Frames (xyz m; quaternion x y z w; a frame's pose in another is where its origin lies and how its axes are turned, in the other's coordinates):
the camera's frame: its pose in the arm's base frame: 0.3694 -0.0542 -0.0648 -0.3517 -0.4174 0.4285 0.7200
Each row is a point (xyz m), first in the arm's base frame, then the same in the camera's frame.
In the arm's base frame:
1: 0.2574 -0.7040 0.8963
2: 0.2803 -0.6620 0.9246
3: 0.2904 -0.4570 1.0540
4: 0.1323 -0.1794 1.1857
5: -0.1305 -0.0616 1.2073
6: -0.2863 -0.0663 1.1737
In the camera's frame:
1: -0.3356 -1.0448 0.3928
2: -0.2824 -1.0605 0.3898
3: -0.0540 -1.0966 0.4635
4: 0.1933 -1.0523 0.7007
5: 0.2324 -0.9405 0.9642
6: 0.1737 -0.8629 1.0905

